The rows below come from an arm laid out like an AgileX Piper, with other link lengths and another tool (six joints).
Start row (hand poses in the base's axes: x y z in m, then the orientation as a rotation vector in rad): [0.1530 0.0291 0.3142 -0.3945 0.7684 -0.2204]
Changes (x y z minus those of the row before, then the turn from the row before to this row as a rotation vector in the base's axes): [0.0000 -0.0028 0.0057 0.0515 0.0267 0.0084]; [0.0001 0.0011 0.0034 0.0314 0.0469 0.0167]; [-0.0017 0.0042 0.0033 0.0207 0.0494 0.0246]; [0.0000 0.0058 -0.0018 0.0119 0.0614 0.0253]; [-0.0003 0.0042 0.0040 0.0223 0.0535 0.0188]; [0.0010 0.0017 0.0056 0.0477 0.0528 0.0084]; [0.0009 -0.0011 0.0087 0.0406 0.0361 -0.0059]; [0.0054 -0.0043 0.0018 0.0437 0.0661 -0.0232]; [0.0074 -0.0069 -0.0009 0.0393 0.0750 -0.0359]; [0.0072 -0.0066 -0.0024 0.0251 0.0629 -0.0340]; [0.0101 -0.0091 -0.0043 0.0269 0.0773 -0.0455]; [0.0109 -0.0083 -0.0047 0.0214 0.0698 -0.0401]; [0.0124 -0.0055 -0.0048 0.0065 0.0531 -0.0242]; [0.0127 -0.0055 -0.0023 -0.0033 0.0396 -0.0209]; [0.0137 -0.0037 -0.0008 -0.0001 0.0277 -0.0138]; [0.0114 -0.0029 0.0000 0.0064 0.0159 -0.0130]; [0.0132 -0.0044 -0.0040 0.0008 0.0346 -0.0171]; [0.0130 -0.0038 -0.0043 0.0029 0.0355 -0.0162]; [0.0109 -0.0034 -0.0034 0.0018 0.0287 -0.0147]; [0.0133 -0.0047 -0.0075 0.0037 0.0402 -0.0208]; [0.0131 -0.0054 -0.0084 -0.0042 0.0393 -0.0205]
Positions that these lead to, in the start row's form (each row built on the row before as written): [0.1530 0.0263 0.3199 -0.3525 0.7970 -0.1874]; [0.1531 0.0274 0.3233 -0.3348 0.8422 -0.1513]; [0.1514 0.0316 0.3266 -0.3304 0.8876 -0.1117]; [0.1514 0.0374 0.3248 -0.3353 0.9442 -0.0732]; [0.1511 0.0416 0.3288 -0.3268 0.9940 -0.0366]; [0.1521 0.0433 0.3344 -0.2894 1.0442 0.0034]; [0.1530 0.0422 0.3431 -0.2502 1.0796 0.0246]; [0.1584 0.0379 0.3449 -0.1986 1.1464 0.0359]; [0.1658 0.0310 0.3440 -0.1427 1.2228 0.0343]; [0.1730 0.0244 0.3416 -0.0995 1.2869 0.0247]; [0.1831 0.0153 0.3373 -0.0465 1.3653 0.0069]; [0.1940 0.0070 0.3326 -0.0009 1.4355 -0.0106]; [0.2064 0.0015 0.3278 0.0217 1.4886 -0.0260]; [0.2191 -0.0040 0.3255 0.0342 1.5279 -0.0460]; [0.2328 -0.0077 0.3247 0.0442 1.5554 -0.0578]; [0.2442 -0.0106 0.3247 0.0590 1.5713 -0.0636]; [0.2574 -0.0150 0.3207 0.0723 1.6055 -0.0778]; [0.2704 -0.0188 0.3164 0.0866 1.6407 -0.0897]; [0.2813 -0.0222 0.3130 0.0992 1.6690 -0.1011]; [0.2946 -0.0269 0.3055 0.1180 1.7086 -0.1164]; [0.3077 -0.0323 0.2971 0.1309 1.7466 -0.1383]
